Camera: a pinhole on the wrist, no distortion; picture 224 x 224 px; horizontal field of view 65.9 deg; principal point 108.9 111.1 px. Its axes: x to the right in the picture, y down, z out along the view. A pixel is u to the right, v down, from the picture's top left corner.
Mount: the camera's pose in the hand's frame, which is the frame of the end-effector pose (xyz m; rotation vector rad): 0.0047 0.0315 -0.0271 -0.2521 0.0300 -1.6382
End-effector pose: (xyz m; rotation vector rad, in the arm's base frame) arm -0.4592 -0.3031 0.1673 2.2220 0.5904 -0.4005
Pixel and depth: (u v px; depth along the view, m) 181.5 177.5 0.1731
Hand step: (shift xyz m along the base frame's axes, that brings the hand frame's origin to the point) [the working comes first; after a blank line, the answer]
In the camera's frame: 0.0727 0.0665 0.1731

0.0561 -0.0663 -0.1490
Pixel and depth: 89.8 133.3 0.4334
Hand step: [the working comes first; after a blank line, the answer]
In the camera's frame: -0.0479 0.0557 0.4334

0.1530 -0.3250 -0.2269
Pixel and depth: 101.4 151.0 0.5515
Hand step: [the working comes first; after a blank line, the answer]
In the camera's frame: -0.0239 0.1273 0.5515

0.2115 -0.3721 -0.3453
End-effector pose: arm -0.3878 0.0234 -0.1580 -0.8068 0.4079 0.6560
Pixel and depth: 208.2 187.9 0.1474
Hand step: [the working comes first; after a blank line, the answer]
In the camera's frame: 0.0847 0.0655 0.1474

0.1027 0.1052 0.0434
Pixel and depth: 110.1 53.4 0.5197
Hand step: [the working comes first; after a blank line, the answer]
In the camera's frame: 0.0036 -0.1735 0.5197

-0.0819 0.4222 0.3036
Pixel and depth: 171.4 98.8 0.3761
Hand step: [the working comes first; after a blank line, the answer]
In the camera's frame: 0.1360 -0.0268 0.3761

0.0951 0.2684 0.2352
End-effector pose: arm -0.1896 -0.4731 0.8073 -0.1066 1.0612 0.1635
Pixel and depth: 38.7 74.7 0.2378
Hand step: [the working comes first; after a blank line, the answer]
In the camera's frame: -0.0966 -0.0501 0.2378

0.1432 0.1932 0.0910
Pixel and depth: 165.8 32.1 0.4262
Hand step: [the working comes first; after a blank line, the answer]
In the camera's frame: 0.1403 -0.1949 0.4262

0.3296 0.0302 0.3175
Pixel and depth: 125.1 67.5 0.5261
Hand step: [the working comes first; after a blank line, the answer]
In the camera's frame: 0.0493 -0.1327 0.5261

0.4151 0.1454 0.2782
